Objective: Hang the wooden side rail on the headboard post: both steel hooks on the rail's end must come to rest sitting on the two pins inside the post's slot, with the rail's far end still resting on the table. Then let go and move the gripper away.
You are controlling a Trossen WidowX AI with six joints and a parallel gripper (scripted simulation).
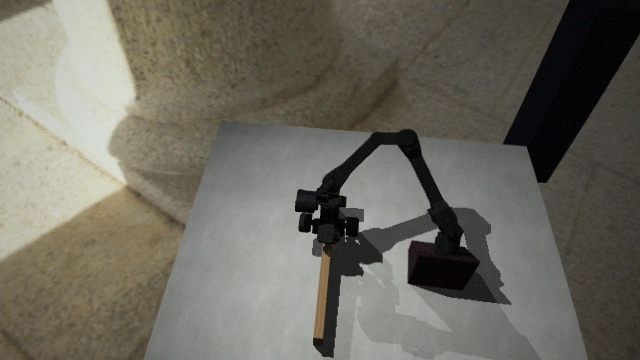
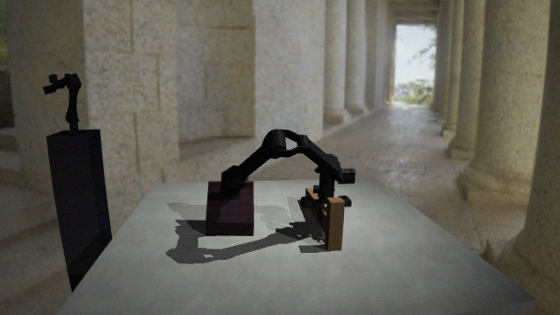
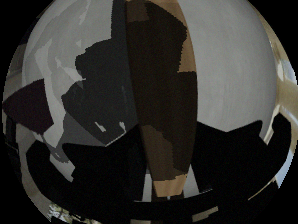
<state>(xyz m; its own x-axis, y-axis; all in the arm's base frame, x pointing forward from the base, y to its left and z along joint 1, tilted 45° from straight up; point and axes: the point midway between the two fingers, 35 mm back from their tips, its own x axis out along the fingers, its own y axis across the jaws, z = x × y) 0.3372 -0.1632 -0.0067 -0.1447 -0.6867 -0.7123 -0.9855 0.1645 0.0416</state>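
Right now the wooden headboard post is 130 mm to the right of my gripper tip, 40 mm above it and 10 mm behind it.
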